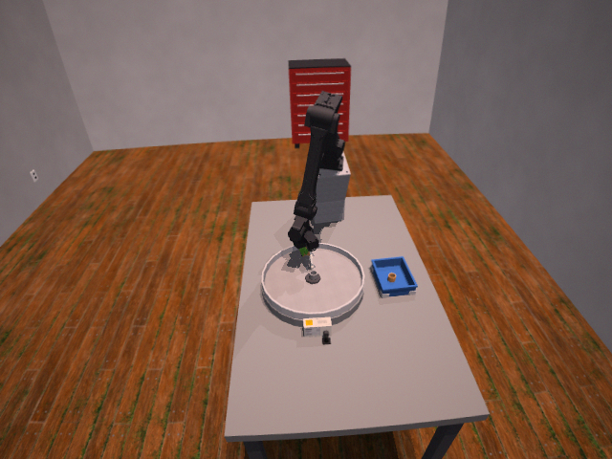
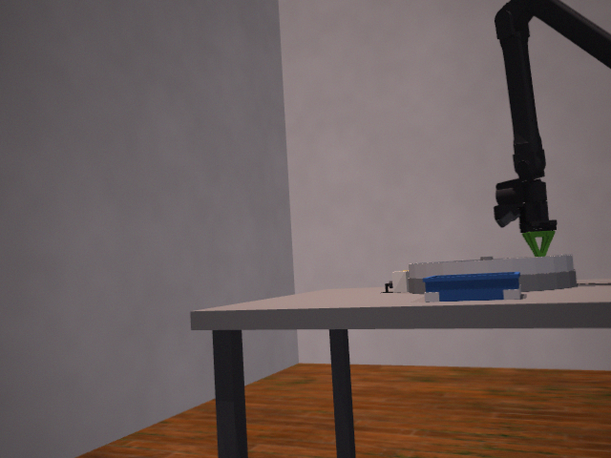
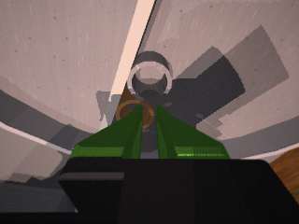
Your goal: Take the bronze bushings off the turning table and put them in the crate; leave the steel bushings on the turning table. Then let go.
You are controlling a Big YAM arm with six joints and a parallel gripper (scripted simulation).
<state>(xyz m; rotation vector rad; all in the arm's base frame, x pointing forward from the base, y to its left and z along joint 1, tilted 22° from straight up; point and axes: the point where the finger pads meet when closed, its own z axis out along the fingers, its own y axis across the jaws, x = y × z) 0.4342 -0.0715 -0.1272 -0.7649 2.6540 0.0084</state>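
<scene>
The blue crate lies 5 cm ahead of my hand, 39 cm to the left of it and 6 cm below it. Also, from my hand: turning table: 12 cm ahead, 6 cm to the left, 3 cm below.
</scene>
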